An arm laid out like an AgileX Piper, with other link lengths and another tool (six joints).
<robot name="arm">
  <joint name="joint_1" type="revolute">
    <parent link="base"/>
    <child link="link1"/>
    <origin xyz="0 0 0.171" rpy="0 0 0"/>
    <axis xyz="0 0 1"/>
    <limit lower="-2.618" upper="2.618"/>
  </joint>
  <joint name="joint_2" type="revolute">
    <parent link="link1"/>
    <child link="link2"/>
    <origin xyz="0 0 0" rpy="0 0 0"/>
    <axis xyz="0 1 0"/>
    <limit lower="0" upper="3.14"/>
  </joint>
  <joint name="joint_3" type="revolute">
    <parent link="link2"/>
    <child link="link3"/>
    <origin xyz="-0.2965 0 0.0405" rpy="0 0 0"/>
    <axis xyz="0 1 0"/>
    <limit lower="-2.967" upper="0"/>
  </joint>
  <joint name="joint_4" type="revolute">
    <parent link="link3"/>
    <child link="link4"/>
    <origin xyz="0.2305 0 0.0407" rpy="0 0 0"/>
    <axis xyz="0.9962 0 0.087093"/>
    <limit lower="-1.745" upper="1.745"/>
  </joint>
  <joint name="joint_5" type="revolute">
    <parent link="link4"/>
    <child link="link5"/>
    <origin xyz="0 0 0" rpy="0 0 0"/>
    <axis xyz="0 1 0"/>
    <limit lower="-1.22" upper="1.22"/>
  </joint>
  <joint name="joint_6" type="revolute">
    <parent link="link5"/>
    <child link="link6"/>
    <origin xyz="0.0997 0 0.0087" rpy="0 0 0"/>
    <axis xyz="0.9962 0 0.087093"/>
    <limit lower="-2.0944" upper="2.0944"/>
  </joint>
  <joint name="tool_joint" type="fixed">
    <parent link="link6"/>
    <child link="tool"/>
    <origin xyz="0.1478 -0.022 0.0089" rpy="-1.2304 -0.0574 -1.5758"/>
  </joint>
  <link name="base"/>
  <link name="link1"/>
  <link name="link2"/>
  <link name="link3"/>
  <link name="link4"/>
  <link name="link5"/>
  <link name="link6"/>
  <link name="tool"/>
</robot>
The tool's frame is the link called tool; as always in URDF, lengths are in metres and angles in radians.
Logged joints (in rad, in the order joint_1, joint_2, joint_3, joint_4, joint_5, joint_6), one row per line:
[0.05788, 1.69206, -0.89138, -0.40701, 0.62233, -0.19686]
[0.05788, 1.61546, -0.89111, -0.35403, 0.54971, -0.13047]
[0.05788, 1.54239, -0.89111, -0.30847, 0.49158, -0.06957]
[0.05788, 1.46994, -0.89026, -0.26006, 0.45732, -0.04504]
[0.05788, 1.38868, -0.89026, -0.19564, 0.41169, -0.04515]
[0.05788, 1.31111, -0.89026, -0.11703, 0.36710, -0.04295]
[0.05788, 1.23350, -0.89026, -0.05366, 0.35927, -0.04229]
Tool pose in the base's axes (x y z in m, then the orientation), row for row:
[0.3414, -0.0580, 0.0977, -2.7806, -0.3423, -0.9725]
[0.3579, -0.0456, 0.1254, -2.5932, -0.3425, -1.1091]
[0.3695, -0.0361, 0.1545, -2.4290, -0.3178, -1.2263]
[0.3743, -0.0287, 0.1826, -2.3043, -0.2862, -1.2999]
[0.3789, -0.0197, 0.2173, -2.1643, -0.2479, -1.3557]
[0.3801, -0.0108, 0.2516, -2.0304, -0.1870, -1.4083]
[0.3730, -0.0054, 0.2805, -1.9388, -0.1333, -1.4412]
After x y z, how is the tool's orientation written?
As angles about the fixed x, y, z axes (roll, pitch, yaw), in radians.
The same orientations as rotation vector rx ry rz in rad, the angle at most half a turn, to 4 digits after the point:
[-2.6090, 1.2755, -0.6911]
[-2.3994, 1.3294, -0.8086]
[-2.2087, 1.3651, -0.8948]
[-2.0648, 1.3703, -0.9496]
[-1.9136, 1.3423, -1.0040]
[-1.7535, 1.3219, -1.0378]
[-1.6360, 1.3090, -1.0526]

